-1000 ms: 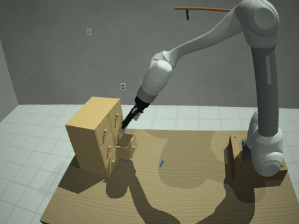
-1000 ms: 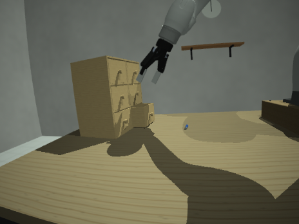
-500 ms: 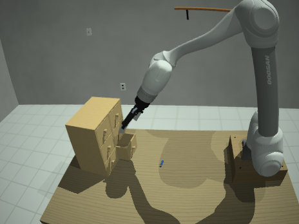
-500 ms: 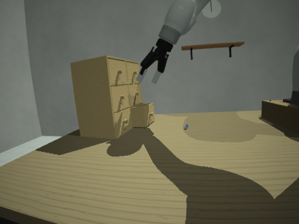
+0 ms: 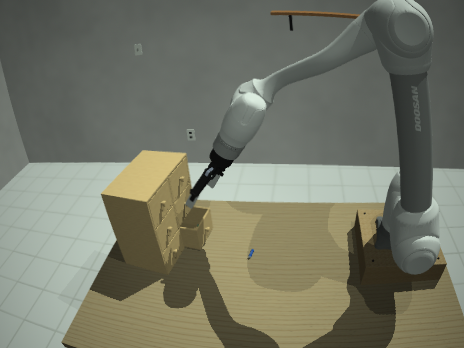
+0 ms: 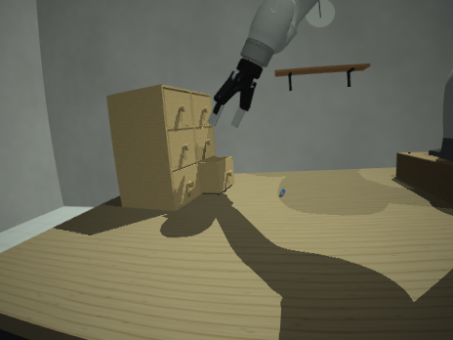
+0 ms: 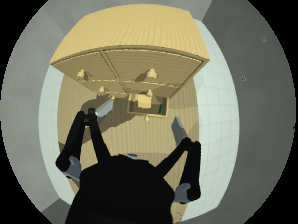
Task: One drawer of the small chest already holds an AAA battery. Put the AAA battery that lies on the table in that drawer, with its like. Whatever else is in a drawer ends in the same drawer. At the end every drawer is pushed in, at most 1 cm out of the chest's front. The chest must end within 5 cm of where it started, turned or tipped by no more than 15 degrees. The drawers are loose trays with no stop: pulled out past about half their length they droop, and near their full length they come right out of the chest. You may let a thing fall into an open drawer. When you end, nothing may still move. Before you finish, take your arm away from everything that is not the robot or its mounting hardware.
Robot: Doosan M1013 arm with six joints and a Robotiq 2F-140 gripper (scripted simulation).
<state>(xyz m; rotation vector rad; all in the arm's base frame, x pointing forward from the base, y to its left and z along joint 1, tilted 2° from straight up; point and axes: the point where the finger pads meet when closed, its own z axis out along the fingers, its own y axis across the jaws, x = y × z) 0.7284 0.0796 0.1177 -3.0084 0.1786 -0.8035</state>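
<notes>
Now: hand 22 cm above the blue AAA battery, 18 cm past it and 3 cm to the right of it.
</notes>
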